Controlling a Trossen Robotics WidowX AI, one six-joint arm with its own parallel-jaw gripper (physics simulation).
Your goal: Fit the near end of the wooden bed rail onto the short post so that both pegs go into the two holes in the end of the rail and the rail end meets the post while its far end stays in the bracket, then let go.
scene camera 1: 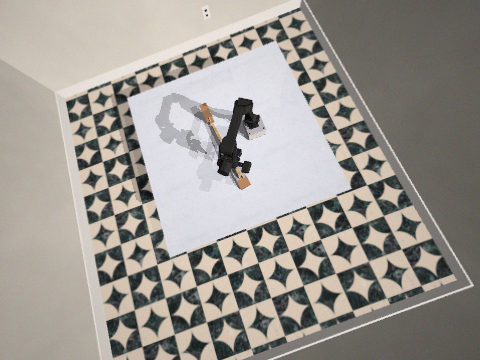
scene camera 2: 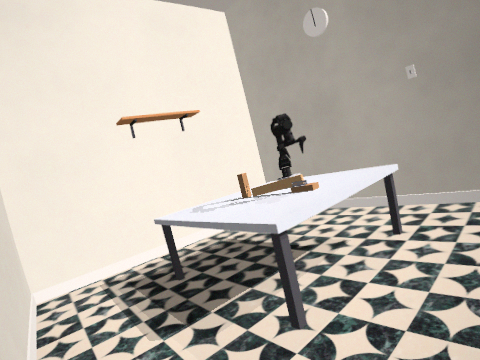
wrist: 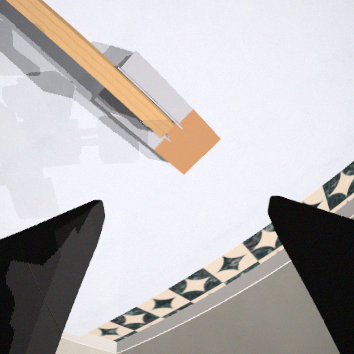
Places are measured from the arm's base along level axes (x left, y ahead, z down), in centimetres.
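Where they show: gripper, fingertip midpoint: (scene camera 1: 236, 170) (scene camera 2: 296, 156) (wrist: 187, 206); arm's base, link origin: (scene camera 1: 253, 124) (scene camera 2: 287, 176).
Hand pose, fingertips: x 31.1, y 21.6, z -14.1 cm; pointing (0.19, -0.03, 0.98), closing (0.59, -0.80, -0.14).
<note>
Each offset is from my fingertips to the top centre of the thing. "spot": to the spot under its first point. Level surfaces: height alone.
The wooden rail (scene camera 1: 216, 133) (scene camera 2: 277, 185) (wrist: 90, 60) lies long and narrow on the table. Its far end sits between the grey plates of the bracket {spot: dy -3.1, dx -3.3, dz +18.4 cm} (wrist: 160, 87), beside the bracket's orange block {spot: dy -1.1, dx +5.4, dz +18.5 cm} (scene camera 1: 243, 183) (scene camera 2: 306, 187) (wrist: 187, 142). The short post {spot: dy +6.6, dx -47.3, dz +9.2 cm} (scene camera 1: 206, 114) (scene camera 2: 244, 185) stands upright at the rail's other end, with what looks like a small gap between them in scene view 2. The pegs and holes are too small to make out. My gripper (scene camera 1: 234, 168) (scene camera 2: 302, 146) (wrist: 187, 206) is open and empty, above the table near the bracket end.
The white table {dz +22.1 cm} (scene camera 1: 280, 180) (scene camera 2: 225, 220) (wrist: 280, 85) carries these parts. The robot's grey base (scene camera 1: 256, 131) stands beside the rail, and the arm (scene camera 1: 234, 125) (scene camera 2: 283, 145) passes over part of it in scene view 1. A wall shelf (scene camera 2: 159, 117) hangs beyond the table.
</note>
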